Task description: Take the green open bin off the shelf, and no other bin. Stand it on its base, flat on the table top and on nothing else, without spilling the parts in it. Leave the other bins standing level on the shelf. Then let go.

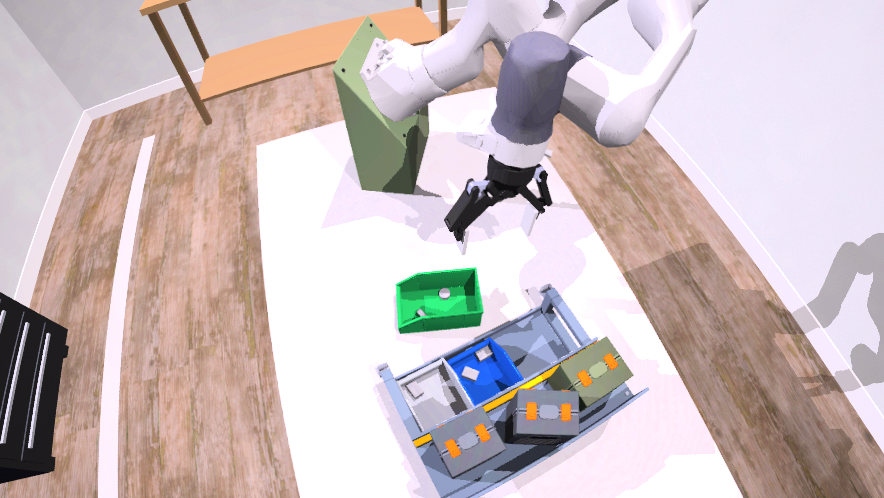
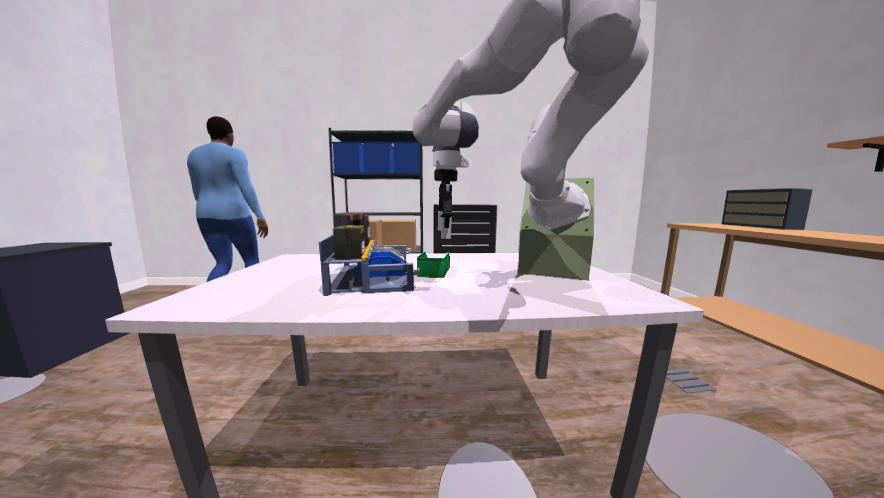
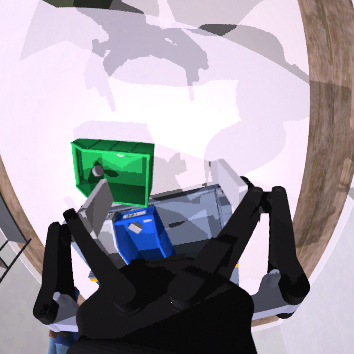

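The green open bin stands upright on its base on the white table top, beside the shelf's open front. A round grey part and a smaller part lie in it. Any narrow gap to the shelf is hard to judge. My gripper is wide open and empty, above the table and clear of the bin. The blue bin and grey bin sit level on the shelf, apparently with their parts.
Two grey cases and an olive case stand on the shelf's rear part, behind a yellow strip. The shelf's right-hand bay holds no bin. The arm's green pedestal stands at the other end of the table.
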